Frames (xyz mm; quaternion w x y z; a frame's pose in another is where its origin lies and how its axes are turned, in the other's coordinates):
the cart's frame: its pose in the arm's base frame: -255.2 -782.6 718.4 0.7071 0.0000 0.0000 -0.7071
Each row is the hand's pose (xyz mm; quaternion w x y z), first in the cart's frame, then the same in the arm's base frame.
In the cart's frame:
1: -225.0 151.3 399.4 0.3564 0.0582 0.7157 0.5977
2: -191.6 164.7 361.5 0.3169 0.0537 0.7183 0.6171
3: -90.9 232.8 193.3 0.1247 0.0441 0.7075 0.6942
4: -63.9 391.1 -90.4 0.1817 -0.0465 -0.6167 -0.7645
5: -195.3 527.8 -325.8 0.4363 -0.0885 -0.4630 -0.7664
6: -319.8 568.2 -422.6 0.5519 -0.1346 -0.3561 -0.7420
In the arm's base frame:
1: -103.9 -557.6 1117.8 0.6747 0.5473 0.4650 0.1706
2: -90.5 -591.0 1079.9 0.6604 0.5459 0.4699 0.2123
3: -22.4 -691.7 911.7 0.5791 0.5315 0.4691 0.4027
4: 135.9 -718.7 628.0 0.4121 0.4690 0.4032 0.6691
5: 272.6 -587.3 392.6 0.2334 0.3900 0.2648 0.8505
6: 313.0 -462.8 295.8 0.1344 0.3470 0.1566 0.9149

